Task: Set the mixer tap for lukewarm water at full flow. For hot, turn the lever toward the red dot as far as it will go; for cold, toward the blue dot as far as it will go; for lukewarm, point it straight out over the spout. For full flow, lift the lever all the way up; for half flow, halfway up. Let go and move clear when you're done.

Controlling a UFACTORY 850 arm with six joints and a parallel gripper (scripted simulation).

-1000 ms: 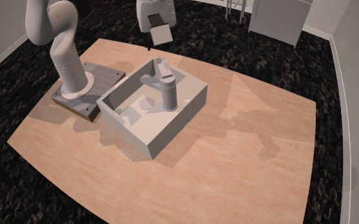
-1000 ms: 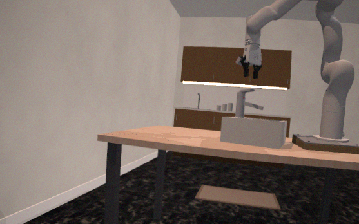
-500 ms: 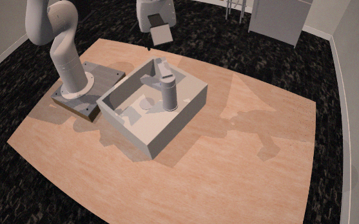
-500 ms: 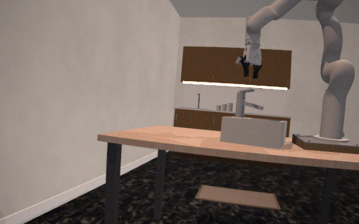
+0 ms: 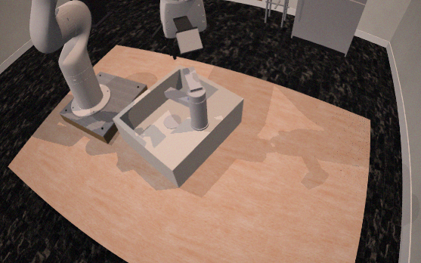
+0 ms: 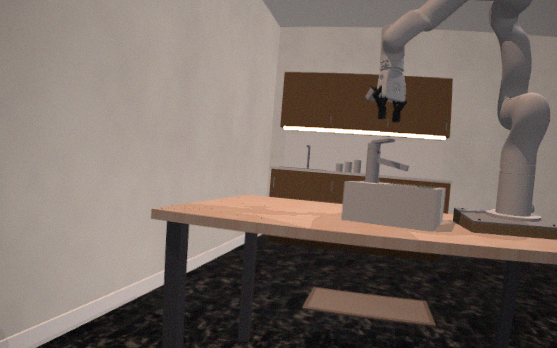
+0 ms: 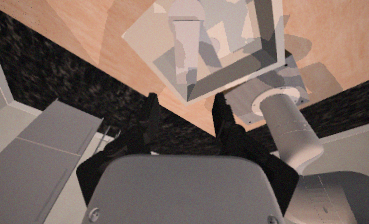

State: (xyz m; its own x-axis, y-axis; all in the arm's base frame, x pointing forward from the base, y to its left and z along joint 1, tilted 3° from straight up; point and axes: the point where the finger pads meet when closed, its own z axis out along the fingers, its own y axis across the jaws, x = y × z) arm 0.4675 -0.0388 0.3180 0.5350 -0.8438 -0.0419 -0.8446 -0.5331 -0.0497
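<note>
Right now my hand is 90 mm above the flat lever, 20 mm to the left of it and 10 mm short of it. Also, from my hand: grey mixer tap (130 mm below, 30 mm to the right, 20 mm ahead); then grey sink basin (320 mm below, 70 mm behind).
</note>
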